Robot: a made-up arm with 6 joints. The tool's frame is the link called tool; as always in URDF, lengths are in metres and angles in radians. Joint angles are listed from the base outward.
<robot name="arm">
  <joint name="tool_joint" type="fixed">
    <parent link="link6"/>
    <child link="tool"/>
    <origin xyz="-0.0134 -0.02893 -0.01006" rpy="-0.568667 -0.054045 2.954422"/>
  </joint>
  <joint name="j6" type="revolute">
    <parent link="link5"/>
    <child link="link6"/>
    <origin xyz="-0.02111 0.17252 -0.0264" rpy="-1.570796 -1.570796 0"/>
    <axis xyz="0 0 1"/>
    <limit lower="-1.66" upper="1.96"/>
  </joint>
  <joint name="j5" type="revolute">
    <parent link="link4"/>
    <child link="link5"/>
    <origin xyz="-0.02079 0.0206 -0.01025" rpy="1.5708 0 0"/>
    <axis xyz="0 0 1"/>
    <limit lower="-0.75" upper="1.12"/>
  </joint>
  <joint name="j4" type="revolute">
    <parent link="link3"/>
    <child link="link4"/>
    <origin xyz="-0.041 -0.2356 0.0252" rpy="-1.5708 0 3.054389"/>
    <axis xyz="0 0 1"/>
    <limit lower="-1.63" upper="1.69"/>
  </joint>
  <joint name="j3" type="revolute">
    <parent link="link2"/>
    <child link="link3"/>
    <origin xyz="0.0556 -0.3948 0.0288" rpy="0 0 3.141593"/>
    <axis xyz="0 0 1"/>
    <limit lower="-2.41" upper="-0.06"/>
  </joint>
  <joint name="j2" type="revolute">
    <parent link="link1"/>
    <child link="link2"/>
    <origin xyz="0.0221 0.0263 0.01" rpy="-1.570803 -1.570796 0"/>
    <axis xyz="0 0 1"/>
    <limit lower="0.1" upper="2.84"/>
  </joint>
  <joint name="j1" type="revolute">
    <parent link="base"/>
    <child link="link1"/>
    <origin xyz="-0.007 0.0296 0.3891" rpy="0 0 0"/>
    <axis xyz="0 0 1"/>
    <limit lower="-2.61" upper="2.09"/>
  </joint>
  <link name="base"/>
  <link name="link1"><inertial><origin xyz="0.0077 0.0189 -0.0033"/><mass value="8.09"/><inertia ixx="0.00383" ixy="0" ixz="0" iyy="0.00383" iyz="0" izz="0.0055"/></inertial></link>
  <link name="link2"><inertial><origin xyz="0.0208 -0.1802 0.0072"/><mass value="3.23"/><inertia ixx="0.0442" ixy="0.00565" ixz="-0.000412" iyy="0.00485" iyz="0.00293" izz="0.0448"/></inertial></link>
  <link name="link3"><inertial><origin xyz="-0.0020 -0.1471 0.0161"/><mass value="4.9"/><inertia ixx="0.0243" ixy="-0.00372" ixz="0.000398" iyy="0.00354" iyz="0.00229" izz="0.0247"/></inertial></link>
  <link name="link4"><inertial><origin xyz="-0.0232 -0.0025 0.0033"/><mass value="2.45"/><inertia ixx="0.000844" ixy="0" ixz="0" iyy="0.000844" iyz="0" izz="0.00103"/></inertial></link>
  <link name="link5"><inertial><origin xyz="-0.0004 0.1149 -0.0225"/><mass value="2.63"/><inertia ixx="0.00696" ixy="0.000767" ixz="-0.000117" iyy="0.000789" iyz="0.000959" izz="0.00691"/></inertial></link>
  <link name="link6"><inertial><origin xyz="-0.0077 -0.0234 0.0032"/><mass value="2.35"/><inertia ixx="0.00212" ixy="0" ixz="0" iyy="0.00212" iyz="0" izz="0.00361"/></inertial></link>
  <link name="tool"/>
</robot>
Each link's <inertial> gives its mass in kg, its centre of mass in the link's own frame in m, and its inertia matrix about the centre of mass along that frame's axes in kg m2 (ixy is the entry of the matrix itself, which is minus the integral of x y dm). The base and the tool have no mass. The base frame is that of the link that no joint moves.
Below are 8 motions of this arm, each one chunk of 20 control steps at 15 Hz.
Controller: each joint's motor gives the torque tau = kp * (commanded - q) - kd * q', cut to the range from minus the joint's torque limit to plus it. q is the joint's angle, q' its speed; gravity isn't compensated. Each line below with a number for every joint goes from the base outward.
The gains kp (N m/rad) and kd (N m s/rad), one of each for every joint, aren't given. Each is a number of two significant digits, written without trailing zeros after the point. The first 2 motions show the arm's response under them.
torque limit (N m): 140 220 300 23 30 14
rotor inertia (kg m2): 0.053 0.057 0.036 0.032 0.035 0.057
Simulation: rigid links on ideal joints. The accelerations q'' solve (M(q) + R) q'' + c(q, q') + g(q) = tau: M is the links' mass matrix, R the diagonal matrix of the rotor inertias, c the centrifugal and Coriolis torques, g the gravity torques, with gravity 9.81 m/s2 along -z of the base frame. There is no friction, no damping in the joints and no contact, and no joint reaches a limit. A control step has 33 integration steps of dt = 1/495 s. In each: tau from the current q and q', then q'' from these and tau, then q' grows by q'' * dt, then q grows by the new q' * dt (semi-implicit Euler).
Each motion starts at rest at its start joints. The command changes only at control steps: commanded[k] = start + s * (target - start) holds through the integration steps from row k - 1 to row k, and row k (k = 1, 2, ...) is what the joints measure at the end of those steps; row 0 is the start. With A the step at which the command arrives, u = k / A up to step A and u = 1 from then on. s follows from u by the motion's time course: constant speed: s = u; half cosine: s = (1 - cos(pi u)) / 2; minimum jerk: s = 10 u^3 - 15 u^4 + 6 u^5; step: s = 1 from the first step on.
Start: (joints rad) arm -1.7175 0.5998 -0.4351 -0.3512 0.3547 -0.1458
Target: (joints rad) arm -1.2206 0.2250 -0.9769 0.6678 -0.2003 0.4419
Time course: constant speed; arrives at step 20
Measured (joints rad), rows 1 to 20:
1: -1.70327 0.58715 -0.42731 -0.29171 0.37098 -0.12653
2: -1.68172 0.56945 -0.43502 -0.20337 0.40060 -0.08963
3: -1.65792 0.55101 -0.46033 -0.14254 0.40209 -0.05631
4: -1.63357 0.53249 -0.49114 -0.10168 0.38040 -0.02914
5: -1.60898 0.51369 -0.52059 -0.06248 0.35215 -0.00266
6: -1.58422 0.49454 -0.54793 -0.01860 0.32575 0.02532
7: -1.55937 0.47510 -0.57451 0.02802 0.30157 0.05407
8: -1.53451 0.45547 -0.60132 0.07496 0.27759 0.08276
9: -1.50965 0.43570 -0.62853 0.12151 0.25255 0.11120
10: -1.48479 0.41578 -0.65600 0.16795 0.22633 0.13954
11: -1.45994 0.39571 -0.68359 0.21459 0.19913 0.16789
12: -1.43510 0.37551 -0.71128 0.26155 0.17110 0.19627
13: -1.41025 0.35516 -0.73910 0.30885 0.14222 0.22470
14: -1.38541 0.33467 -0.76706 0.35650 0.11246 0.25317
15: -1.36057 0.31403 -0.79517 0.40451 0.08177 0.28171
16: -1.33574 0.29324 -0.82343 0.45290 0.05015 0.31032
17: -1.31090 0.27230 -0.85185 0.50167 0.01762 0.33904
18: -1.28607 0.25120 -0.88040 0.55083 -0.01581 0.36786
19: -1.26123 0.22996 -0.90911 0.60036 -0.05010 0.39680
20: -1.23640 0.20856 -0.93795 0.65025 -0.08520 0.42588
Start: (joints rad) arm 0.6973 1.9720 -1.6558 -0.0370 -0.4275 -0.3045
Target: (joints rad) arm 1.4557 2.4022 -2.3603 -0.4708 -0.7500 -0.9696
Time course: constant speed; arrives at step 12
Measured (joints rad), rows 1 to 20:
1: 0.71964 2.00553 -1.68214 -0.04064 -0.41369 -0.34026
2: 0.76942 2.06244 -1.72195 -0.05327 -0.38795 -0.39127
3: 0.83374 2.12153 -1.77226 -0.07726 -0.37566 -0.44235
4: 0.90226 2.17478 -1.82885 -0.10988 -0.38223 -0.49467
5: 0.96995 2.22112 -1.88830 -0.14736 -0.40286 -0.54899
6: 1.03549 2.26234 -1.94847 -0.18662 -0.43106 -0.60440
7: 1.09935 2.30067 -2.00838 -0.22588 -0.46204 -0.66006
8: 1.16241 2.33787 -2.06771 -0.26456 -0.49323 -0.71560
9: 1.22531 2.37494 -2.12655 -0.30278 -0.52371 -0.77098
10: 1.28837 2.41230 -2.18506 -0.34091 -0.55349 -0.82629
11: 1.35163 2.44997 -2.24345 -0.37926 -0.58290 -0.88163
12: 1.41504 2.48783 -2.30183 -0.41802 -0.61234 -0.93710
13: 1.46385 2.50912 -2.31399 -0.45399 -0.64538 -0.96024
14: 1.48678 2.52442 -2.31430 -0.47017 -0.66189 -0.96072
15: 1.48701 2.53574 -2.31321 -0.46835 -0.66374 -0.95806
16: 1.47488 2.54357 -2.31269 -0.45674 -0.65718 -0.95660
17: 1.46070 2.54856 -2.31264 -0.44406 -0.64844 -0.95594
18: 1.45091 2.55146 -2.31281 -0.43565 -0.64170 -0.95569
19: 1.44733 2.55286 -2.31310 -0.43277 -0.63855 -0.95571
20: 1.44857 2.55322 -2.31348 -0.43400 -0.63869 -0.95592
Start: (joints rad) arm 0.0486 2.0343 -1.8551 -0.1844 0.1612 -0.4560
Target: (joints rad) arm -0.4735 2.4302 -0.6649 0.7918 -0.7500 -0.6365
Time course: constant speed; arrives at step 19
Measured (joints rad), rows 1 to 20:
1: 0.03905 2.04904 -1.79377 -0.15066 0.13294 -0.46383
2: 0.01722 2.09345 -1.71186 -0.07643 0.13298 -0.46770
3: -0.01199 2.14687 -1.63461 -0.00411 0.13451 -0.47077
4: -0.04297 2.19319 -1.56766 0.05248 0.11694 -0.47833
5: -0.07283 2.22722 -1.50827 0.09795 0.07750 -0.48930
6: -0.10118 2.25152 -1.45144 0.14011 0.02444 -0.50109
7: -0.12868 2.27086 -1.39389 0.18359 -0.03272 -0.51227
8: -0.15598 2.28878 -1.33477 0.22963 -0.08852 -0.52264
9: -0.18337 2.30688 -1.27467 0.27765 -0.14174 -0.53251
10: -0.21088 2.32539 -1.21436 0.32668 -0.19327 -0.54220
11: -0.23843 2.34401 -1.15426 0.37600 -0.24426 -0.55187
12: -0.26598 2.36250 -1.09445 0.42529 -0.29530 -0.56154
13: -0.29352 2.38075 -1.03484 0.47444 -0.34644 -0.57117
14: -0.32105 2.39880 -0.97535 0.52342 -0.39750 -0.58073
15: -0.34856 2.41669 -0.91591 0.57219 -0.44829 -0.59019
16: -0.37605 2.43445 -0.85652 0.62065 -0.49869 -0.59955
17: -0.40350 2.45211 -0.79718 0.66871 -0.54867 -0.60882
18: -0.43092 2.46969 -0.73786 0.71629 -0.59822 -0.61800
19: -0.45833 2.48720 -0.67856 0.76333 -0.64735 -0.62711
20: -0.47219 2.49885 -0.66386 0.79547 -0.66282 -0.63132

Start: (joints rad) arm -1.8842 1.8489 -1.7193 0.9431 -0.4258 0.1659
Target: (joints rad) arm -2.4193 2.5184 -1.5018 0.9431 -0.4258 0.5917
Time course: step
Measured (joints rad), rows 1 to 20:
1: -1.98880 1.96098 -1.61076 0.92400 -0.42755 0.46545
2: -2.22034 2.22463 -1.52306 0.95123 -0.36570 0.61402
3: -2.40413 2.45035 -1.47005 0.94436 -0.37478 0.58826
4: -2.48657 2.57674 -1.45357 0.93968 -0.39522 0.56222
5: -2.48512 2.62959 -1.46136 0.94487 -0.39486 0.56523
6: -2.45096 2.64450 -1.47289 0.95183 -0.37932 0.57694
7: -2.42153 2.64523 -1.47844 0.95766 -0.36244 0.58390
8: -2.40860 2.64338 -1.47958 0.96004 -0.35336 0.58543
9: -2.40857 2.64215 -1.47976 0.95869 -0.35377 0.58486
10: -2.41379 2.64145 -1.48017 0.95578 -0.35972 0.58424
11: -2.41867 2.64085 -1.48061 0.95350 -0.36611 0.58401
12: -2.42107 2.64035 -1.48078 0.95261 -0.36995 0.58399
13: -2.42128 2.64007 -1.48068 0.95278 -0.37094 0.58403
14: -2.42044 2.64002 -1.48048 0.95337 -0.37019 0.58405
15: -2.41954 2.64012 -1.48031 0.95387 -0.36901 0.58404
16: -2.41904 2.64025 -1.48023 0.95411 -0.36818 0.58403
17: -2.41894 2.64033 -1.48024 0.95412 -0.36789 0.58402
18: -2.41907 2.64036 -1.48027 0.95403 -0.36797 0.58402
19: -2.41923 2.64035 -1.48031 0.95393 -0.36817 0.58402
20: -2.41933 2.64033 -1.48033 0.95387 -0.36834 0.58403

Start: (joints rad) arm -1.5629 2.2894 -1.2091 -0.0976 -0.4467 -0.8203
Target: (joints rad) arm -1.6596 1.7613 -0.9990 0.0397 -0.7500 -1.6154
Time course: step
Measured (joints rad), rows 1 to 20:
1: -1.60245 2.16686 -1.00769 -0.01307 -0.53349 -1.23093
2: -1.64757 2.04552 -0.95841 0.08819 -0.54347 -1.57017
3: -1.66572 1.96374 -0.97260 0.08523 -0.60143 -1.62225
4: -1.66581 1.90914 -0.97875 0.06672 -0.64830 -1.61391
5: -1.66121 1.87668 -0.97417 0.06305 -0.66222 -1.60824
6: -1.65862 1.86034 -0.96840 0.06860 -0.65586 -1.60514
7: -1.65845 1.85307 -0.96511 0.07511 -0.64492 -1.60280
8: -1.65907 1.84987 -0.96396 0.07890 -0.63685 -1.60159
9: -1.65951 1.84825 -0.96383 0.08008 -0.63265 -1.60134
10: -1.65964 1.84725 -0.96396 0.08000 -0.63097 -1.60148
11: -1.65963 1.84659 -0.96406 0.07969 -0.63040 -1.60163
12: -1.65959 1.84618 -0.96408 0.07951 -0.63018 -1.60169
13: -1.65958 1.84594 -0.96406 0.07948 -0.63003 -1.60168
14: -1.65959 1.84581 -0.96403 0.07951 -0.62990 -1.60167
15: -1.65959 1.84574 -0.96402 0.07955 -0.62981 -1.60165
16: -1.65960 1.84571 -0.96401 0.07956 -0.62975 -1.60165
17: -1.65960 1.84569 -0.96401 0.07956 -0.62972 -1.60165
18: -1.65960 1.84568 -0.96401 0.07956 -0.62970 -1.60165
19: -1.65960 1.84567 -0.96401 0.07956 -0.62970 -1.60165
20: -1.65960 1.84567 -0.96401 0.07956 -0.62969 -1.60165

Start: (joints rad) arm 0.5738 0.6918 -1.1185 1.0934 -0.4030 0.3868
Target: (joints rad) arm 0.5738 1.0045 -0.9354 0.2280 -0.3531 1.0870
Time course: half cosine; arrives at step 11
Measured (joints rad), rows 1 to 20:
1: 0.57393 0.68523 -1.08579 1.08923 -0.39644 0.39146
2: 0.57417 0.68935 -1.06202 1.06282 -0.37621 0.41513
3: 0.57439 0.70322 -1.04675 0.99880 -0.36168 0.47124
4: 0.57440 0.72602 -1.02723 0.90701 -0.35143 0.55037
5: 0.57418 0.75801 -1.00239 0.79832 -0.33827 0.64263
6: 0.57384 0.79748 -0.97515 0.68152 -0.32027 0.74081
7: 0.57352 0.84123 -0.94836 0.56531 -0.29929 0.83756
8: 0.57326 0.88547 -0.92437 0.45872 -0.27808 0.92521
9: 0.57306 0.92646 -0.90516 0.37033 -0.25903 0.99666
10: 0.57293 0.96087 -0.89230 0.30732 -0.24380 1.04615
11: 0.57285 0.98598 -0.88676 0.27476 -0.23326 1.06968
12: 0.57293 1.00168 -0.88638 0.26380 -0.22849 1.07455
13: 0.57316 1.01063 -0.88732 0.25986 -0.22852 1.07443
14: 0.57337 1.01560 -0.88804 0.25825 -0.23012 1.07445
15: 0.57353 1.01839 -0.88833 0.25766 -0.23149 1.07466
16: 0.57364 1.02000 -0.88840 0.25750 -0.23228 1.07476
17: 0.57371 1.02094 -0.88840 0.25748 -0.23267 1.07478
18: 0.57375 1.02149 -0.88841 0.25748 -0.23288 1.07478
19: 0.57377 1.02181 -0.88843 0.25748 -0.23302 1.07479
20: 0.57378 1.02200 -0.88844 0.25747 -0.23312 1.07479

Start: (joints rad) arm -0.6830 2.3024 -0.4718 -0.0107 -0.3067 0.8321
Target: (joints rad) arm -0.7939 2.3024 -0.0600 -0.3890 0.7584 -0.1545
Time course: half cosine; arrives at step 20
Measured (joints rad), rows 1 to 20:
1: -0.68301 2.32515 -0.47574 -0.01648 -0.30658 0.82823
2: -0.68491 2.34446 -0.47353 -0.02570 -0.30089 0.81457
3: -0.68765 2.35562 -0.46308 -0.03658 -0.28409 0.78929
4: -0.69133 2.36178 -0.44741 -0.05041 -0.25541 0.75270
5: -0.69617 2.36487 -0.42796 -0.06819 -0.21685 0.70590
6: -0.70211 2.36605 -0.40521 -0.08985 -0.16970 0.65006
7: -0.70897 2.36600 -0.37950 -0.11481 -0.11478 0.58649
8: -0.71656 2.36515 -0.35142 -0.14241 -0.05312 0.51669
9: -0.72468 2.36374 -0.32166 -0.17208 0.01389 0.44234
10: -0.73315 2.36197 -0.29099 -0.20319 0.08468 0.36525
11: -0.74176 2.35996 -0.26017 -0.23511 0.15757 0.28729
12: -0.75029 2.35785 -0.22995 -0.26713 0.23090 0.21039
13: -0.75854 2.35573 -0.20107 -0.29852 0.30294 0.13646
14: -0.76631 2.35370 -0.17425 -0.32854 0.37194 0.06735
15: -0.77338 2.35183 -0.15017 -0.35642 0.43618 0.00481
16: -0.77960 2.35018 -0.12943 -0.38142 0.49396 -0.04958
17: -0.78479 2.34879 -0.11256 -0.40282 0.54368 -0.09443
18: -0.78884 2.34768 -0.09998 -0.41994 0.58390 -0.12864
19: -0.79165 2.34683 -0.09203 -0.43219 0.61343 -0.15133
20: -0.79315 2.34625 -0.08890 -0.43913 0.63131 -0.16196

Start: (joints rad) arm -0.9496 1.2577 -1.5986 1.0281 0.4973 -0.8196
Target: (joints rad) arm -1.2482 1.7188 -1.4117 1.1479 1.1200 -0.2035
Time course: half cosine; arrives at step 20
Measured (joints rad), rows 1 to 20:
1: -0.94909 1.26176 -1.57189 1.00680 0.52132 -0.81591
2: -0.95289 1.27879 -1.55080 0.97775 0.56234 -0.80498
3: -0.96086 1.29817 -1.54190 0.96618 0.59035 -0.78891
4: -0.97146 1.31654 -1.53644 0.96777 0.61171 -0.76690
5: -0.98445 1.33585 -1.52920 0.97421 0.63530 -0.73827
6: -1.00006 1.35839 -1.51912 0.98044 0.66425 -0.70381
7: -1.01827 1.38518 -1.50688 0.98506 0.69806 -0.66474
8: -1.03870 1.41609 -1.49332 0.98857 0.73532 -0.62219
9: -1.06076 1.45038 -1.47908 0.99177 0.77477 -0.57712
10: -1.08382 1.48710 -1.46461 0.99515 0.81538 -0.53058
11: -1.10726 1.52523 -1.45028 0.99885 0.85620 -0.48366
12: -1.13049 1.56378 -1.43644 1.00284 0.89625 -0.43749
13: -1.15294 1.60175 -1.42341 1.00702 0.93463 -0.39321
14: -1.17407 1.63824 -1.41149 1.01128 0.97046 -0.35188
15: -1.19334 1.67236 -1.40094 1.01548 1.00296 -0.31452
16: -1.21028 1.70332 -1.39199 1.01948 1.03143 -0.28205
17: -1.22447 1.73042 -1.38483 1.02306 1.05525 -0.25528
18: -1.23556 1.75305 -1.37960 1.02602 1.07389 -0.23491
19: -1.24327 1.77071 -1.37640 1.02814 1.08692 -0.22147
20: -1.24741 1.78304 -1.37530 1.02924 1.09403 -0.21530

